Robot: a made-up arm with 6 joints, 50 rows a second.
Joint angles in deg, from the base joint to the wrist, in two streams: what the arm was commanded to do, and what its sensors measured. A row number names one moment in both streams.
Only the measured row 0 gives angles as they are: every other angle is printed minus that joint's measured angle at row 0.
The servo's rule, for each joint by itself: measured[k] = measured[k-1] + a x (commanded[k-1-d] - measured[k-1]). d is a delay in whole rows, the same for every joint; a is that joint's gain. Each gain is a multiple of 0.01, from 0.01 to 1. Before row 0 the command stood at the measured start. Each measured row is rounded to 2 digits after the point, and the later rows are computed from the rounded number. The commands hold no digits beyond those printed.
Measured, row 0: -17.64, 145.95, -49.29, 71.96, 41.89, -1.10
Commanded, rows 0 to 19: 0.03, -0.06, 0.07, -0.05, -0.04, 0.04; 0.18, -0.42, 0.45, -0.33, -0.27, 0.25; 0.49, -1.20, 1.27, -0.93, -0.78, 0.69; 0.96, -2.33, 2.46, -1.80, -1.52, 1.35; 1.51, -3.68, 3.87, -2.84, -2.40, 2.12; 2.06, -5.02, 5.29, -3.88, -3.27, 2.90; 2.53, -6.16, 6.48, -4.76, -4.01, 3.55; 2.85, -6.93, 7.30, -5.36, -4.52, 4.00; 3.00, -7.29, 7.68, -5.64, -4.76, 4.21; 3.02, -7.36, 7.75, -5.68, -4.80, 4.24; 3.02, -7.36, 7.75, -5.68, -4.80, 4.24; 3.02, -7.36, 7.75, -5.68, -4.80, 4.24; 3.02, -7.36, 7.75, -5.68, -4.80, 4.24; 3.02, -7.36, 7.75, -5.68, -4.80, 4.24; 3.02, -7.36, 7.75, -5.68, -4.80, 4.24; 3.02, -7.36, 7.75, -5.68, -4.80, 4.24; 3.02, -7.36, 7.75, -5.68, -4.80, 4.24; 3.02, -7.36, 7.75, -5.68, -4.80, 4.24; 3.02, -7.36, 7.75, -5.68, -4.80, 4.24; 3.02, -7.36, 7.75, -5.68, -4.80, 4.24
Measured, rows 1 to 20: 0.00, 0.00, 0.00, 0.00, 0.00, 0.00; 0.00, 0.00, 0.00, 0.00, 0.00, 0.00; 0.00, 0.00, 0.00, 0.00, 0.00, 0.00; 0.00, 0.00, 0.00, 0.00, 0.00, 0.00; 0.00, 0.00, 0.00, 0.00, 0.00, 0.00; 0.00, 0.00, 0.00, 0.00, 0.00, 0.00; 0.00, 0.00, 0.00, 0.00, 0.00, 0.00; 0.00, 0.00, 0.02, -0.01, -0.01, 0.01; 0.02, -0.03, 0.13, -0.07, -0.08, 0.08; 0.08, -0.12, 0.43, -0.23, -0.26, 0.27; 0.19, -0.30, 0.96, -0.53, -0.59, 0.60; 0.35, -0.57, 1.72, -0.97, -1.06, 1.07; 0.56, -0.93, 2.65, -1.52, -1.63, 1.64; 0.80, -1.35, 3.65, -2.14, -2.25, 2.23; 1.05, -1.80, 4.60, -2.75, -2.84, 2.78; 1.28, -2.24, 5.40, -3.30, -3.34, 3.22; 1.49, -2.65, 6.01, -3.75, -3.72, 3.54; 1.67, -3.03, 6.46, -4.12, -4.00, 3.76; 1.83, -3.38, 6.80, -4.42, -4.21, 3.91; 1.97, -3.70, 7.05, -4.66, -4.36, 4.01
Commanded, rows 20 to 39: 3.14, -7.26, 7.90, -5.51, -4.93, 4.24; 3.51, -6.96, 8.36, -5.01, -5.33, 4.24; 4.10, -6.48, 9.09, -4.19, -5.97, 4.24; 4.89, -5.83, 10.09, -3.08, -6.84, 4.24; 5.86, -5.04, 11.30, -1.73, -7.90, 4.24; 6.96, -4.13, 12.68, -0.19, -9.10, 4.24; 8.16, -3.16, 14.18, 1.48, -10.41, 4.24; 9.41, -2.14, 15.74, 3.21, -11.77, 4.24; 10.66, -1.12, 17.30, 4.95, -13.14, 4.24; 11.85, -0.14, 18.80, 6.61, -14.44, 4.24; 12.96, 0.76, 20.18, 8.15, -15.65, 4.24; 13.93, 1.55, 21.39, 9.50, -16.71, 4.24; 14.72, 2.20, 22.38, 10.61, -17.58, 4.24; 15.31, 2.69, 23.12, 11.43, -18.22, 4.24; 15.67, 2.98, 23.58, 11.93, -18.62, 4.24; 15.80, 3.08, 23.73, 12.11, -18.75, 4.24; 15.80, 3.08, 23.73, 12.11, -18.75, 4.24; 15.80, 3.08, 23.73, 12.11, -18.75, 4.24; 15.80, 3.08, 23.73, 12.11, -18.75, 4.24; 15.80, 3.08, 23.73, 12.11, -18.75, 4.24
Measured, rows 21 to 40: 2.10, -3.99, 7.23, -4.85, -4.47, 4.08; 2.21, -4.26, 7.37, -5.01, -4.56, 4.13; 2.31, -4.51, 7.47, -5.14, -4.62, 4.16; 2.40, -4.74, 7.54, -5.24, -4.67, 4.18; 2.47, -4.95, 7.59, -5.32, -4.70, 4.20; 2.54, -5.14, 7.63, -5.39, -4.73, 4.21; 2.60, -5.32, 7.66, -5.45, -4.75, 4.22; 2.66, -5.48, 7.72, -5.46, -4.80, 4.23; 2.76, -5.60, 7.89, -5.37, -4.94, 4.23; 2.92, -5.67, 8.20, -5.15, -5.21, 4.23; 3.16, -5.68, 8.69, -4.76, -5.63, 4.23; 3.48, -5.63, 9.37, -4.18, -6.22, 4.23; 3.90, -5.51, 10.23, -3.42, -6.97, 4.23; 4.41, -5.32, 11.26, -2.49, -7.86, 4.23; 5.01, -5.07, 12.42, -1.41, -8.88, 4.23; 5.69, -4.75, 13.69, -0.20, -9.99, 4.23; 6.43, -4.38, 15.02, 1.09, -11.15, 4.23; 7.21, -3.97, 16.36, 2.43, -12.32, 4.23; 8.02, -3.53, 17.67, 3.77, -13.46, 4.23; 8.82, -3.07, 18.89, 5.07, -14.53, 4.23
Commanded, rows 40 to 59: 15.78, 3.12, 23.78, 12.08, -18.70, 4.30; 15.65, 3.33, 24.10, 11.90, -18.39, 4.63; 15.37, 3.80, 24.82, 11.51, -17.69, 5.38; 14.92, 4.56, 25.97, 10.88, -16.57, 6.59; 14.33, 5.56, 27.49, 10.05, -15.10, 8.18; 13.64, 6.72, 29.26, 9.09, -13.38, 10.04; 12.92, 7.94, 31.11, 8.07, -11.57, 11.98; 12.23, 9.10, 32.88, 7.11, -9.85, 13.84; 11.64, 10.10, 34.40, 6.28, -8.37, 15.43; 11.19, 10.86, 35.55, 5.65, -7.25, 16.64; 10.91, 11.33, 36.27, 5.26, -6.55, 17.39; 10.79, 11.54, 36.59, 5.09, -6.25, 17.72; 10.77, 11.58, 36.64, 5.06, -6.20, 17.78; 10.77, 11.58, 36.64, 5.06, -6.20, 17.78; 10.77, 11.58, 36.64, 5.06, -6.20, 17.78; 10.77, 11.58, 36.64, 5.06, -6.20, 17.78; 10.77, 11.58, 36.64, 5.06, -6.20, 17.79; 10.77, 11.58, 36.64, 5.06, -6.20, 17.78; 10.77, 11.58, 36.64, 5.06, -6.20, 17.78; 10.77, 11.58, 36.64, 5.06, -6.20, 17.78
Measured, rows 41 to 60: 9.60, -2.61, 19.99, 6.28, -15.49, 4.23; 10.33, -2.16, 20.92, 7.35, -16.30, 4.23; 10.99, -1.74, 21.65, 8.25, -16.94, 4.23; 11.57, -1.35, 22.19, 8.98, -17.41, 4.23; 12.08, -1.00, 22.59, 9.57, -17.76, 4.23; 12.53, -0.67, 22.89, 10.05, -18.02, 4.23; 12.92, -0.37, 23.11, 10.44, -18.21, 4.23; 13.26, -0.09, 23.28, 10.75, -18.34, 4.25; 13.55, 0.18, 23.49, 10.97, -18.35, 4.37; 13.77, 0.47, 23.84, 11.07, -18.18, 4.68; 13.91, 0.80, 24.39, 11.03, -17.76, 5.27; 13.96, 1.18, 25.20, 10.84, -17.07, 6.17; 13.92, 1.62, 26.26, 10.51, -16.11, 7.37; 13.80, 2.13, 27.52, 10.05, -14.93, 8.80; 13.61, 2.69, 28.91, 9.49, -13.61, 10.36; 13.37, 3.28, 30.34, 8.88, -12.25, 11.93; 13.11, 3.89, 31.69, 8.27, -10.95, 13.39; 12.85, 4.49, 32.88, 7.70, -9.81, 14.63; 12.60, 5.05, 33.84, 7.20, -8.88, 15.59; 12.38, 5.57, 34.57, 6.79, -8.18, 16.27
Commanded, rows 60 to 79: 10.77, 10.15, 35.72, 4.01, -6.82, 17.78; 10.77, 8.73, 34.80, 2.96, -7.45, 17.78; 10.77, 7.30, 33.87, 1.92, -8.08, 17.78; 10.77, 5.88, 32.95, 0.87, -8.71, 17.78; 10.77, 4.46, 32.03, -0.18, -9.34, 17.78; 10.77, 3.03, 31.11, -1.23, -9.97, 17.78; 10.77, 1.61, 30.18, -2.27, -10.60, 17.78; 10.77, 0.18, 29.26, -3.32, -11.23, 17.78; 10.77, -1.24, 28.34, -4.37, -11.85, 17.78; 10.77, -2.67, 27.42, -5.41, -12.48, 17.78; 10.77, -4.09, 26.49, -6.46, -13.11, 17.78; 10.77, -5.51, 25.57, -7.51, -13.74, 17.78; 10.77, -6.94, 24.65, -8.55, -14.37, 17.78; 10.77, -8.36, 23.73, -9.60, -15.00, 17.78; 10.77, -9.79, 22.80, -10.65, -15.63, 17.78; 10.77, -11.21, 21.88, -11.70, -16.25, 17.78; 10.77, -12.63, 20.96, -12.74, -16.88, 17.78; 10.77, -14.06, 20.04, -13.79, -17.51, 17.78; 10.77, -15.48, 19.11, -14.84, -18.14, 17.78; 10.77, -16.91, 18.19, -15.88, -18.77, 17.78
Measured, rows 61 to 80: 12.19, 6.05, 35.11, 6.46, -7.67, 16.74; 12.02, 6.49, 35.51, 6.19, -7.29, 17.06; 11.87, 6.90, 35.80, 5.98, -7.01, 17.28; 11.74, 7.27, 36.02, 5.81, -6.80, 17.44; 11.62, 7.61, 36.18, 5.67, -6.64, 17.55; 11.52, 7.93, 36.30, 5.55, -6.53, 17.62; 11.43, 8.22, 36.39, 5.46, -6.44, 17.67; 11.35, 8.37, 36.22, 5.18, -6.54, 17.70; 11.28, 8.40, 35.85, 4.76, -6.78, 17.72; 11.22, 8.31, 35.34, 4.22, -7.12, 17.74; 11.17, 8.12, 34.72, 3.58, -7.53, 17.75; 11.12, 7.83, 34.02, 2.87, -8.00, 17.76; 11.08, 7.45, 33.26, 2.09, -8.51, 17.77; 11.04, 6.98, 32.46, 1.26, -9.05, 17.77; 11.01, 6.44, 31.63, 0.39, -9.62, 17.77; 10.98, 5.83, 30.77, -0.51, -10.20, 17.77; 10.95, 5.15, 29.90, -1.44, -10.79, 17.77; 10.93, 4.41, 29.01, -2.39, -11.39, 17.77; 10.91, 3.62, 28.12, -3.36, -12.00, 17.77; 10.89, 2.78, 27.22, -4.35, -12.62, 17.77
